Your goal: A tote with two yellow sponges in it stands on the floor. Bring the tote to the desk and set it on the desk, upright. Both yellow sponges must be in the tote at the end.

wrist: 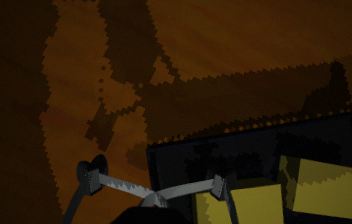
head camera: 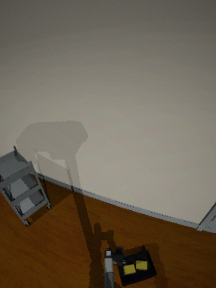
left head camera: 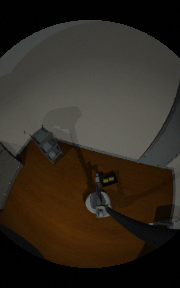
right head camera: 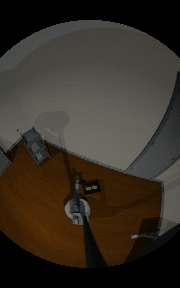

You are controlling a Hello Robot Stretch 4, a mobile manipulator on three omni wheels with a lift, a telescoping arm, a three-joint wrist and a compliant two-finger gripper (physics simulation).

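Places are measured from the robot's base along level axes (x left, y ahead, z down), in metres.
Where they show: gripper, between the fingertips: (wrist: 158, 170) (left head camera: 99, 178).
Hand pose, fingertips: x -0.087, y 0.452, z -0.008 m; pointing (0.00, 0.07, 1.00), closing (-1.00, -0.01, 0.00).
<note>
Each offset is from my fingertips to the top centre of the thing. "spot": to the spot under its first point.
A black tote @[dx -0.156, dy -0.042, dz -0.064 m] (head camera: 145, 276) (left head camera: 114, 175) (right head camera: 92, 192) (wrist: 240, 137) stands upright on the floor, just right of the arm's end. Two yellow sponges lie in it: the left sponge @[dx -0.096, dy -0.047, dz -0.012 m] (head camera: 129, 269) (wrist: 257, 202) and the right sponge @[dx -0.213, dy -0.020, dz -0.012 m] (head camera: 142, 265) (wrist: 325, 190). My gripper (head camera: 118, 256) (wrist: 158, 170) is open and points down at the tote's left side. In the wrist view one fingertip shows left of the tote's left wall and the other over its inside, near the left sponge. The fingertips' height over the rim is hard to tell. I cannot make out the desk for certain.
A grey three-shelf cart @[spot: dx +1.105, dy +0.690, dz -0.627 m] (head camera: 12, 165) (left head camera: 42, 134) (right head camera: 31, 136) stands by the wall at the left. My round white base (left head camera: 92, 202) is close to the tote. A pale bar (right head camera: 145, 236), part of some furniture, shows at the lower right. The wall runs behind the tote.
</note>
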